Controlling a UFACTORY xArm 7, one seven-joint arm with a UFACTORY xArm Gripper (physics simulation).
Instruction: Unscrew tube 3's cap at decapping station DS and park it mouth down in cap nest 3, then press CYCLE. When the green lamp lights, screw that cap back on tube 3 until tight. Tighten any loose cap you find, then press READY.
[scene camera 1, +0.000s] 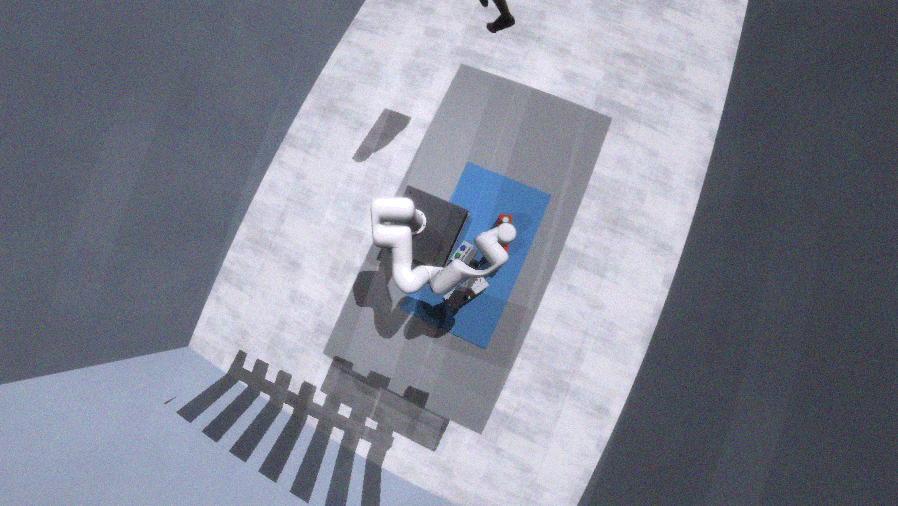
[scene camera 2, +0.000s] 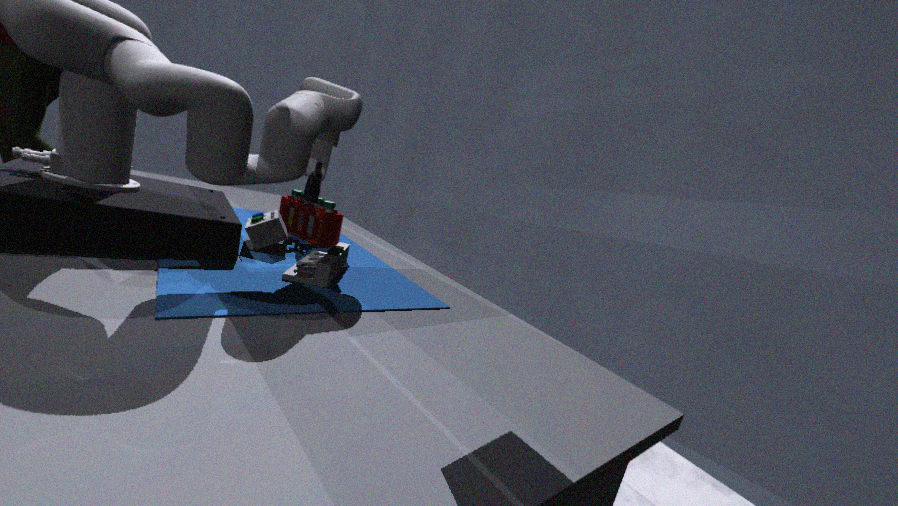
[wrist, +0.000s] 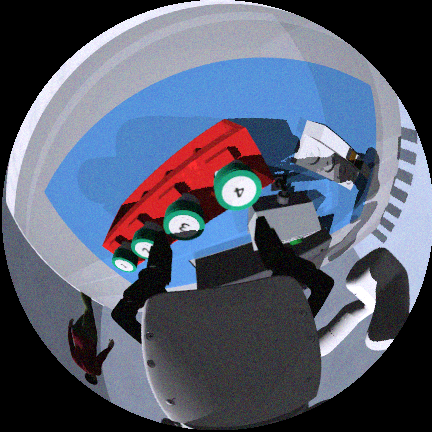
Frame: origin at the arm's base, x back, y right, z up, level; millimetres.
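Seen in the pictures: gripper, fingertip midpoint: (scene camera 2: 310, 199) (wrist: 211, 234); arm's base, origin of the base link: (scene camera 1: 413, 222) (scene camera 2: 93, 182).
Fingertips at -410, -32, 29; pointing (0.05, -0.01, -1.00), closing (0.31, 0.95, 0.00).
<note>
Pixels of each thing's top centre, then the offset from my fingertips to it, as dx, dy, dz. "pt": a spot on its surface instead. Level surfaces: height alone.
- red rack, middle of its top: (wrist: 164, 225) (scene camera 2: 312, 202) (scene camera 1: 503, 236) -22, -39, -12
- Cap 3, middle of its top: (wrist: 183, 226) -28, -13, +8
- cap 2, middle of its top: (wrist: 146, 249) -17, -64, +6
- cap 4, middle of its top: (wrist: 239, 191) -39, +38, +8
- cap 1, middle of its top: (wrist: 123, 265) -7, -115, +6
- button panel, middle of its top: (wrist: 292, 243) (scene camera 2: 270, 211) (scene camera 1: 464, 253) +125, +97, -31
- white block, middle of its top: (wrist: 351, 172) (scene camera 2: 323, 245) (scene camera 1: 465, 291) +58, +262, -62
- small black fixture, surface spot: (wrist: 282, 186) pt +55, +114, -95
- blue mat, its level: dz -115
A red rack (scene camera 1: 504, 218) (scene camera 2: 326, 229) (wrist: 175, 187) holds upright tubes with green-rimmed white caps. Cap 3 (wrist: 184, 225) is on its tube in the rack, between cap 2 (wrist: 143, 248) and cap 4 (wrist: 238, 191); cap 1 (wrist: 124, 264) is at the far end. My gripper (wrist: 211, 234) (scene camera 2: 312, 196) is wide open and empty above the rack; cap 3 shows near its left fingertip. The button panel (scene camera 1: 463, 252) (scene camera 2: 267, 230) (wrist: 285, 220) has a blue and a green button. A white block (scene camera 1: 480, 286) (scene camera 2: 323, 267) (wrist: 320, 150) has round seats on it. Cap tightness and lamp state cannot be told.
A small black fixture (wrist: 282, 186) stands between the panel and white block. The blue mat (scene camera 1: 496, 314) (scene camera 2: 389, 292) (wrist: 240, 90) lies under them. The arm's dark base box (scene camera 1: 439, 226) (scene camera 2: 125, 223) is beside it. A person (scene camera 1: 500, 20) (wrist: 87, 345) stands beyond the table.
</note>
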